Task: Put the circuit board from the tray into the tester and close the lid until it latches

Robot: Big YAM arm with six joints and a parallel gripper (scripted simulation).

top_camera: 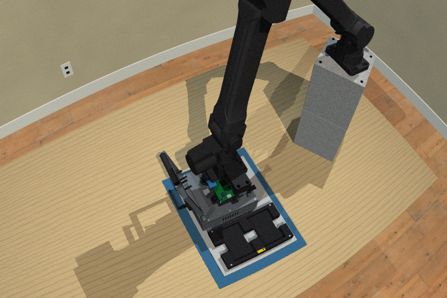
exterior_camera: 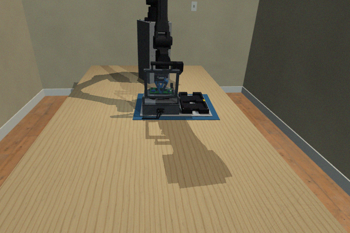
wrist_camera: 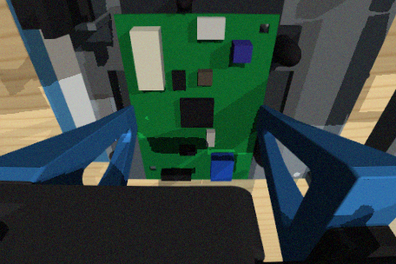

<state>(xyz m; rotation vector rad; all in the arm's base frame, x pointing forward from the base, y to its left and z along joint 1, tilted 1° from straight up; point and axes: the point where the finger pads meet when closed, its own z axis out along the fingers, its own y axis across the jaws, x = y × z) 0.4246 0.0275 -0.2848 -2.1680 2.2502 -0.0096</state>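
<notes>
Right now the green circuit board is right at my hand. The rest, counted from my hand: grey tester 3 cm ahead, 3 cm to the left, 2 cm above; then black latch hook 6 cm behind, 6 cm to the left; then lid 13 cm ahead, 1 cm to the right, 9 cm above.
</notes>
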